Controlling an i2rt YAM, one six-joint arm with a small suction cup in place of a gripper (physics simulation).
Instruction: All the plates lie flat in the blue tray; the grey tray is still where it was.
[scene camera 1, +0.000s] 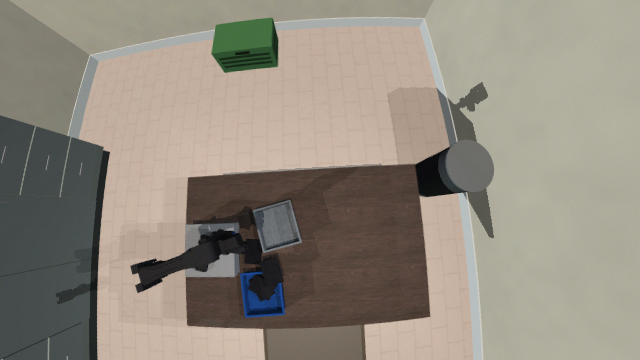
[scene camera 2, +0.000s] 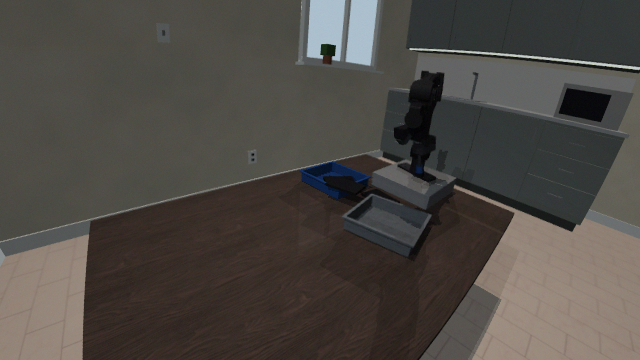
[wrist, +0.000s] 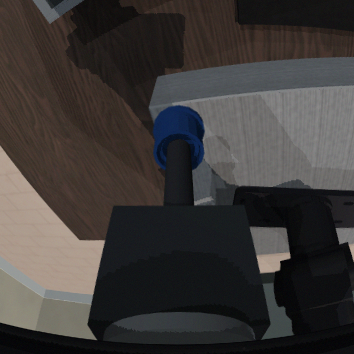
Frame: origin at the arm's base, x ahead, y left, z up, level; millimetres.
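Where they show: end effector, tool point: (scene camera 2: 419, 171) (wrist: 178, 128); arm's base, origin of the base link: (wrist: 305, 206).
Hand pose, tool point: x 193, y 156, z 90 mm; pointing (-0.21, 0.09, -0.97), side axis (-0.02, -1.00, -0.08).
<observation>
Things, the pixels of their top centre, and the offset from my tool point. "spot": a spot on its surface instead. Level surfaces: height alone.
- blue tray, middle of its top: (scene camera 2: 335, 173) (scene camera 1: 262, 294) dx +170, dy -321, dz -112 mm
- grey tray, middle of its top: (scene camera 2: 389, 215) (scene camera 1: 276, 226) dx +191, dy +63, dz -112 mm
- brown table, its level: dz -162 mm
- black slab edge, surface spot: (wrist: 295, 12) spot: dx +34, dy -103, dz -151 mm
The blue tray (scene camera 1: 264, 315) (scene camera 2: 315, 182) stands on the table. Black plate-like pieces (scene camera 1: 273, 270) (scene camera 2: 345, 184) rest at its corner nearest the grey tray: a squarish piece overhangs the rim, sloping, and a dark jagged shape lies inside. I cannot tell how many plates these are. The grey tray (scene camera 1: 296, 222) (scene camera 2: 377, 238) (wrist: 50, 19) stands apart from the blue one and looks empty. My gripper (scene camera 2: 419, 170) (wrist: 178, 131), a blue suction cup, carries nothing. It is over the pale block beneath the arm, away from both trays. In scene camera 1 the arm mostly hides it.
The arm stands on the pale grey block (scene camera 1: 212, 270) (scene camera 2: 400, 191) (wrist: 280, 120) at the end of the brown table (scene camera 1: 365, 240) (scene camera 2: 225, 260). A black slab edge (wrist: 295, 12) shows top right in the wrist view. A dark cylinder (scene camera 1: 469, 166) stands beyond the table's far end.
</observation>
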